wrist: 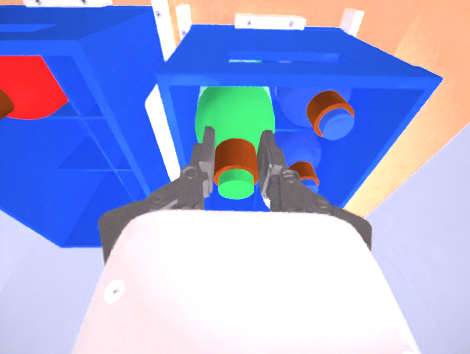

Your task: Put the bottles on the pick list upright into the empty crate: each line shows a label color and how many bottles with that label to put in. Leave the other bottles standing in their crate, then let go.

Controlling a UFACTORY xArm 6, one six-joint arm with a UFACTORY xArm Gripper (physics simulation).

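Places are measured from the arm's base along level axes (x ahead, y left, z up), in metres.
Pixels of known places: gripper, fingertip midpoint: [236, 144].
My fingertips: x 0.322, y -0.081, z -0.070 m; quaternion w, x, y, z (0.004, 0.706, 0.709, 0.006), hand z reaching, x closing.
Note:
Ahead of a thing's pixels: the offset from my fingertips to its middle. "*": to the spot under its first point. Level surfaces: height alone.
My gripper [236, 144] is shut on the brown neck of a green bottle @(dx +0.006, dy +0.000, dz -0.044 m) [235, 110] with a green cap. The bottle's body shows within the left part of the right-hand blue crate @(dx +0.087, dy +0.047, dz -0.095 m) [300, 80]; its base is hidden, so I cannot tell whether it touches the crate floor. Two blue-capped bottles, one farther back @(* dx -0.011, dy +0.084, dz -0.020 m) [336, 124] and one nearer @(dx +0.080, dy +0.093, dz -0.097 m) [302, 170], stand in the right part of that crate. The left-hand blue crate @(dx +0.085, dy -0.177, dz -0.095 m) [45, 48] holds a red bottle @(dx +0.003, dy -0.225, dz -0.097 m) [32, 90], cut off by the left edge; several compartments nearer in it show no bottle. The pick list does not show.
A white strip @(* dx +0.051, dy -0.086, dz -0.087 m) [162, 130] lies between the crates. White blocks [270, 21] [352, 21] stand along the right-hand crate's back side. The crate's raised walls and divider are close around the held bottle. Wooden table top @(dz -0.183 m) [410, 30] shows at the back and right.

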